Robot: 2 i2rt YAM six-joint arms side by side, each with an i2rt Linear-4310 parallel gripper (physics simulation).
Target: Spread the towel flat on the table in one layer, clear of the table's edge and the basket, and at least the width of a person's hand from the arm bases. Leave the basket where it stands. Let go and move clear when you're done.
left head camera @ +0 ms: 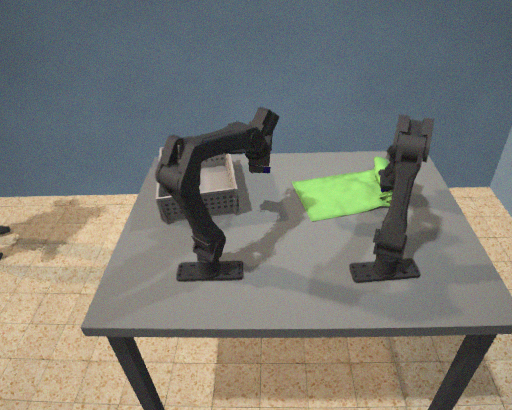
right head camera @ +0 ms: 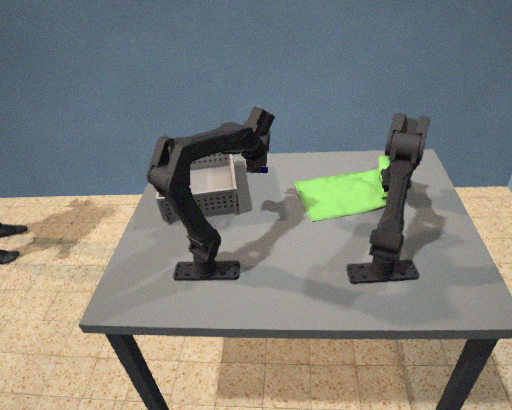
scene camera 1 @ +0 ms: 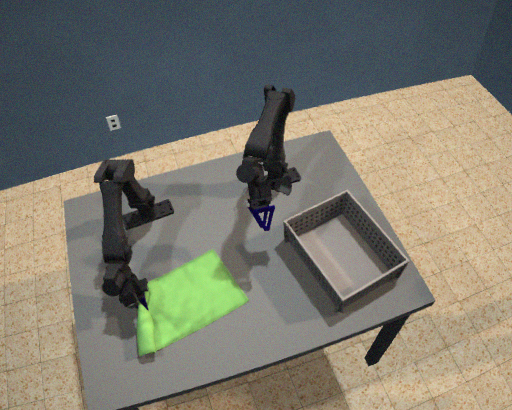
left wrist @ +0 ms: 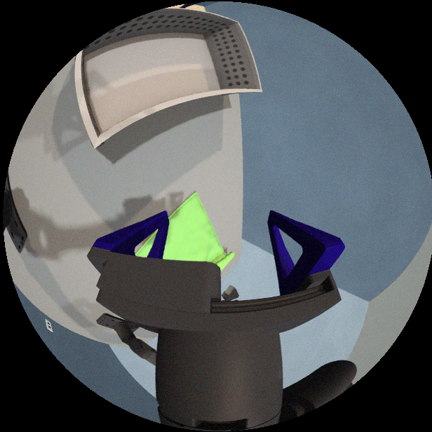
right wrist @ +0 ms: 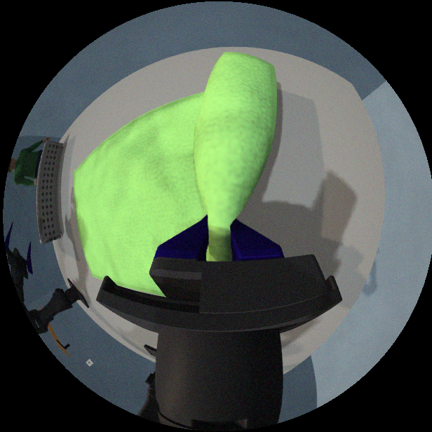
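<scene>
The green towel lies mostly flat on the table, with a raised, folded-over strip along the side at my right gripper. My right gripper is shut on the towel at that strip, low over the table; in the head views the arm hides part of it. My left gripper is open and empty, above the table between the towel and the basket. The grey basket stands apart from the towel.
The grey table carries both arm bases. The left arm base and the right arm base stand nearer the front edge than the towel. A person shows beyond the basket in the right wrist view.
</scene>
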